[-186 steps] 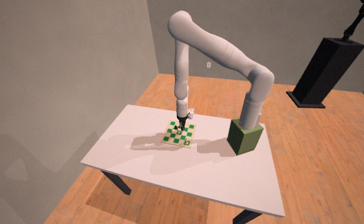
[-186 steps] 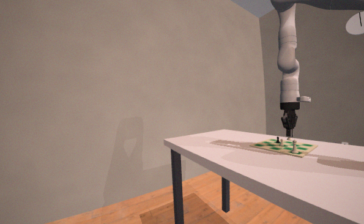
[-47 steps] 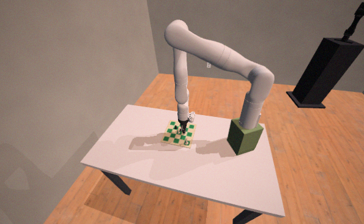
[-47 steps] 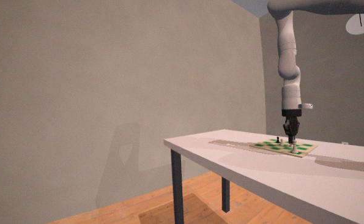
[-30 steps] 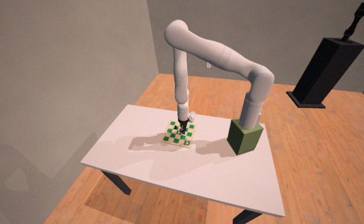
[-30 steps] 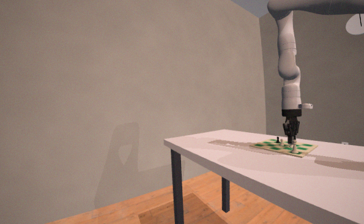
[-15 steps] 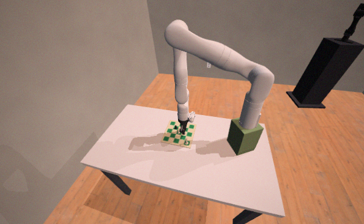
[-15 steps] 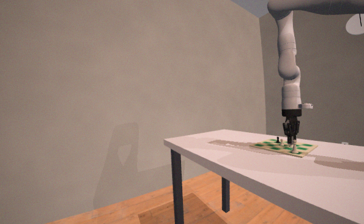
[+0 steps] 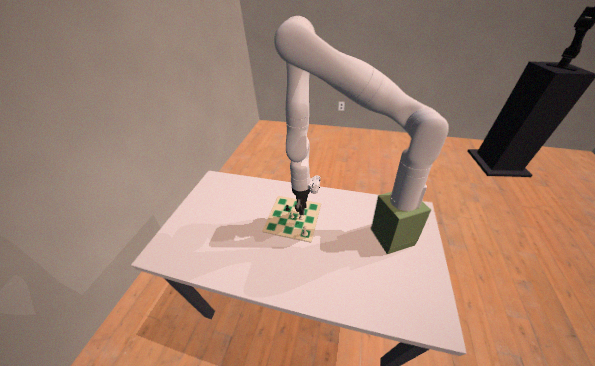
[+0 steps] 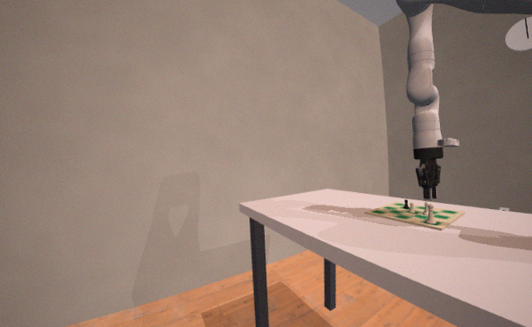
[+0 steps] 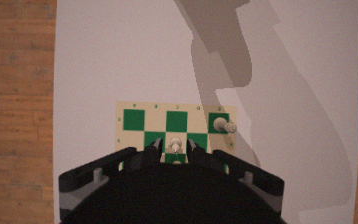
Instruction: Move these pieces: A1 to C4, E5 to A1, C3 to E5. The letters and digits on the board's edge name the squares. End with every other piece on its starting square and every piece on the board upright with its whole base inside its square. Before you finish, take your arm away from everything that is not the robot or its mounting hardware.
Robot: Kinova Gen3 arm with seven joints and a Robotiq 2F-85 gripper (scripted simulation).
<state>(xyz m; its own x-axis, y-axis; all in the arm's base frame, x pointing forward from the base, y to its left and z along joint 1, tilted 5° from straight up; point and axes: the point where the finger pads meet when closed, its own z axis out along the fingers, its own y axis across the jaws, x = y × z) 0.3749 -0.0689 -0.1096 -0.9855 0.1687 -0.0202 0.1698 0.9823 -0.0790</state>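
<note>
Right now my hand is 10 mm past the tall white piece, 80 mm to the right of it and 40 mm above it. From my hand the other things lie so: black pawn 80 mm ahead, 50 mm to the right, 50 mm below; chessboard 50 mm ahead, 10 mm to the right, 70 mm below.
</note>
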